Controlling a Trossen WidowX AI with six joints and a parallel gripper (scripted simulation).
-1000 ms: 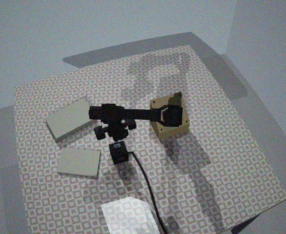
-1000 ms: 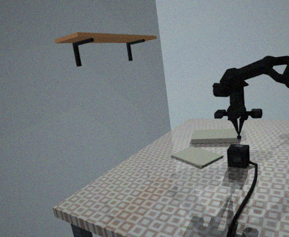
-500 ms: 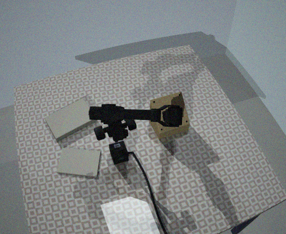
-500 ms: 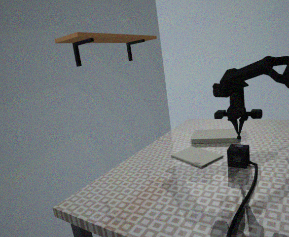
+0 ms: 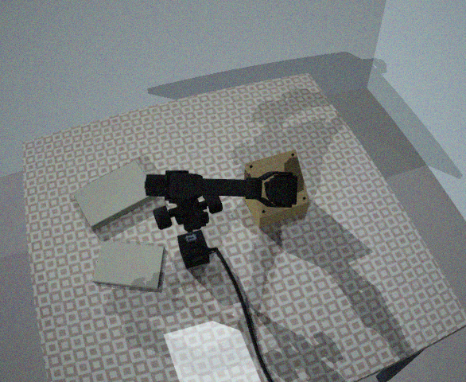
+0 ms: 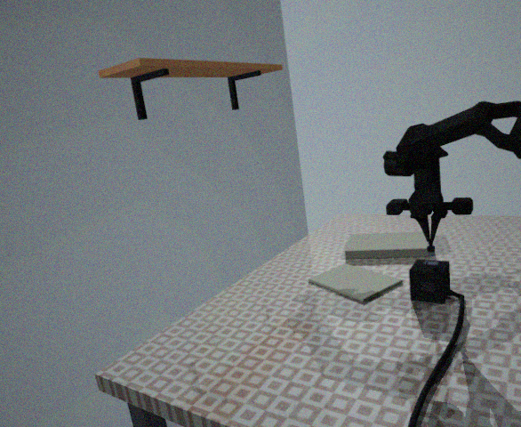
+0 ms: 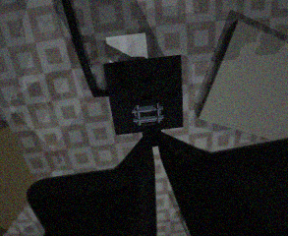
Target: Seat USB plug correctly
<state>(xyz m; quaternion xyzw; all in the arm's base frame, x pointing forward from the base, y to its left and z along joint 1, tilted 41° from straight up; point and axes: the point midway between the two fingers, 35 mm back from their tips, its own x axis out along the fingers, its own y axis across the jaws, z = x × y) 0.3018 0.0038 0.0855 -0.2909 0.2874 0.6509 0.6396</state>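
The USB socket is 60 mm below my gripper tip. Round my gripper tip: USB plug: 20 mm below; pale sheet: 210 mm ahead, 130 mm below, 20 mm to the right.
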